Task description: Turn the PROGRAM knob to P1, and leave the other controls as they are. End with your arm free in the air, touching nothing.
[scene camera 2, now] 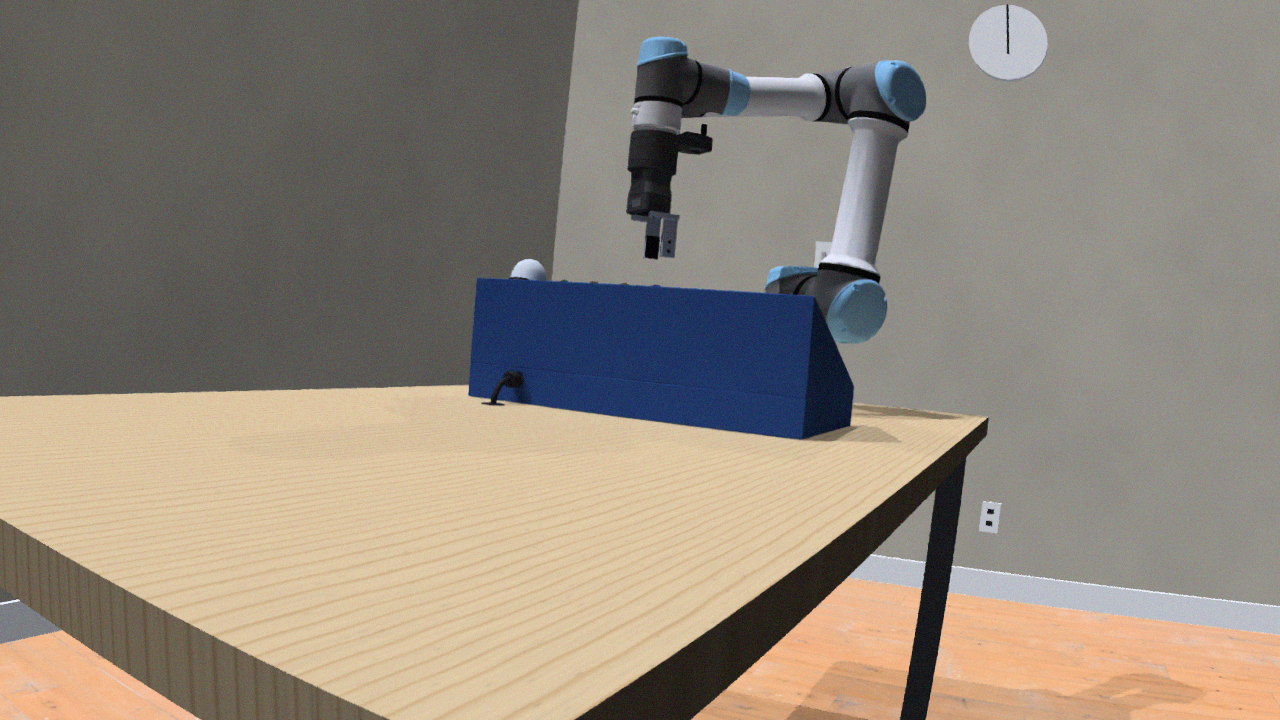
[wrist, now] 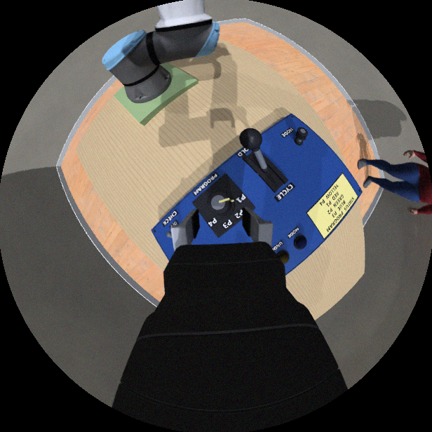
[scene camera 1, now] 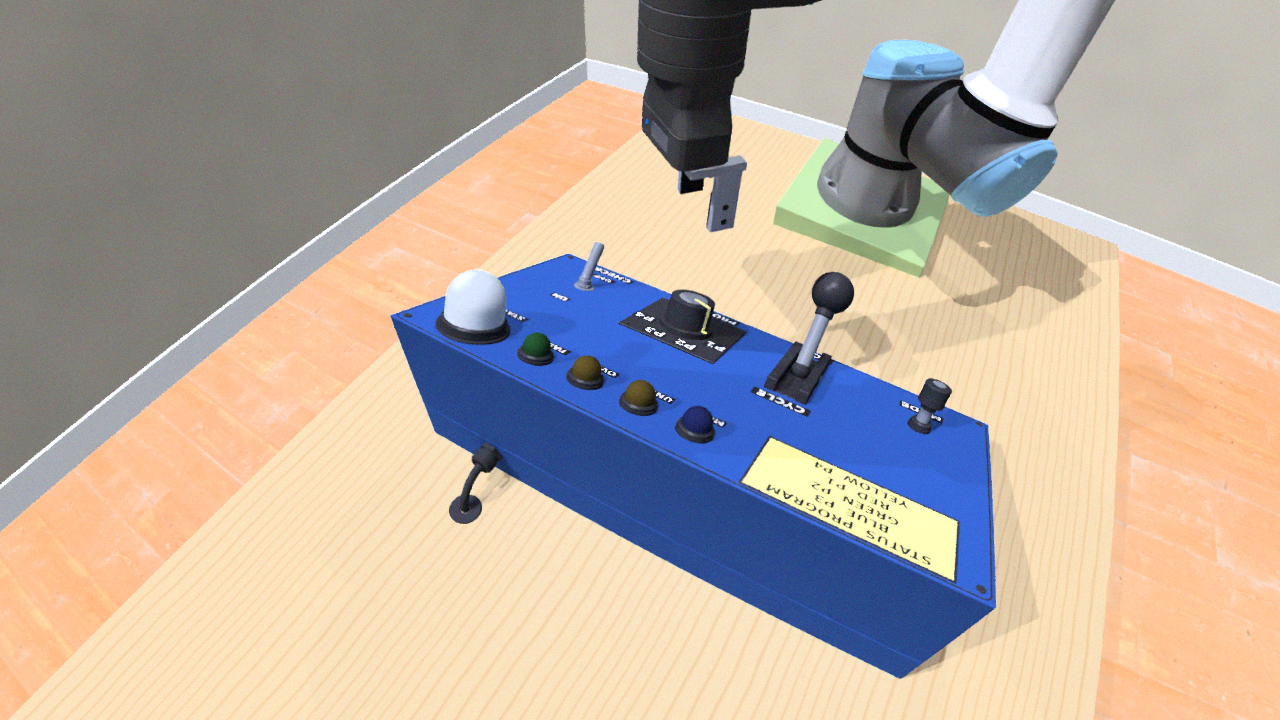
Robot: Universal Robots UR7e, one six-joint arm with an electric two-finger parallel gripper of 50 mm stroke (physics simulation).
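Places are measured from the arm's base along level axes (x ahead, y left, z up), in centimetres.
Where they show: gripper, fingertip midpoint: (scene camera 2: 658, 257) (scene camera 1: 704, 208); arm's base, origin of the base link: (scene camera 1: 866, 194).
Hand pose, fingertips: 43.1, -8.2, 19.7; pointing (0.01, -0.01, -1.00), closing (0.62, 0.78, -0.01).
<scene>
Things, the pixels of their centre, and the offset from my fingertips, as dx, dy, dz. "pt": a spot on its surface instead.
- PROGRAM knob, body centre: (scene camera 1: 690, 310) +0.3, -0.2, -11.9
- sloped blue console, body centre: (scene camera 1: 712, 398) (scene camera 2: 665, 354) +7.2, +5.8, -14.4
- P1 label, surface spot: (scene camera 1: 714, 346) pt +2.6, +3.6, -12.8
- MODE control, body centre: (scene camera 1: 925, 413) +0.6, +23.8, -12.3
- CHECK toggle, body centre: (scene camera 1: 592, 263) -0.6, -12.2, -11.7
- white dome lamp, surface spot: (scene camera 1: 475, 301) (scene camera 2: 532, 264) pt +16.5, -11.9, -3.1
The PROGRAM knob (scene camera 1: 687, 313) (wrist: 216, 202) is a black round knob on a dark dial plate on the sloped blue console (scene camera 1: 626, 501) (scene camera 2: 626, 358) (wrist: 310, 165). Its yellow pointer line is toward the P1 label (scene camera 1: 714, 346) (wrist: 239, 198) in scene camera 1 and the wrist view. My gripper (scene camera 1: 705, 207) (scene camera 2: 660, 250) (wrist: 220, 217) is open and empty, in the air above the console, with its fingers apart from the knob. The console's body hides the knob in scene camera 2.
The CYCLE lever (scene camera 1: 832, 293) (wrist: 251, 139) stands up beside the dial, with the MODE control (scene camera 1: 934, 394) (wrist: 301, 134) farther along. The CHECK toggle (scene camera 1: 591, 266) is on the dial's other side, near the white dome lamp (scene camera 1: 475, 301) (scene camera 2: 528, 270). Several small lamps line the console's edge.
</scene>
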